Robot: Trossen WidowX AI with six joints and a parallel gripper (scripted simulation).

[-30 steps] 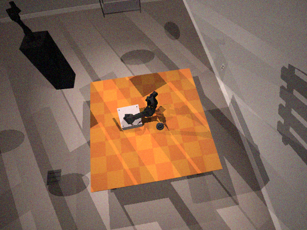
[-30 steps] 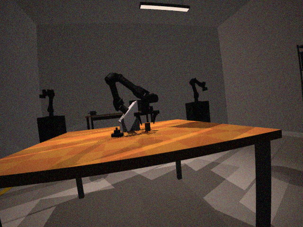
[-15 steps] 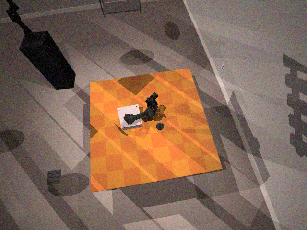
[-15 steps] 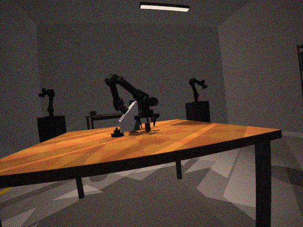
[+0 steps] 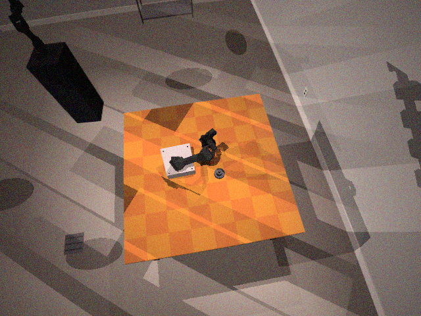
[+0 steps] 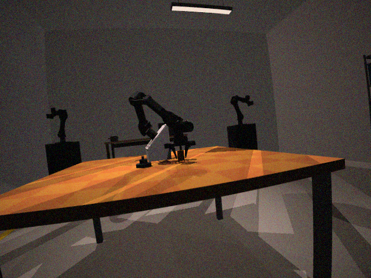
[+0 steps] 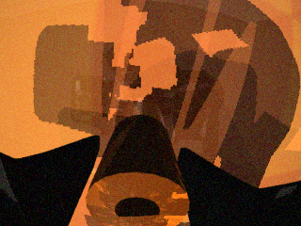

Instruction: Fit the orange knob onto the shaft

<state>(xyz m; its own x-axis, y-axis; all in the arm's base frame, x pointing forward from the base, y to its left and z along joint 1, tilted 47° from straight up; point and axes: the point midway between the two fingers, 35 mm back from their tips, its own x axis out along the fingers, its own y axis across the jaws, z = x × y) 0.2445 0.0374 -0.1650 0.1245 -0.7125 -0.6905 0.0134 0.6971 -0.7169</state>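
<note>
Now: gripper tip 9 cm short of the round dark pedestal, 22 cm to the left of it and 2 cm below it. Round my gripper tip: orange knob (2 cm above).
</note>
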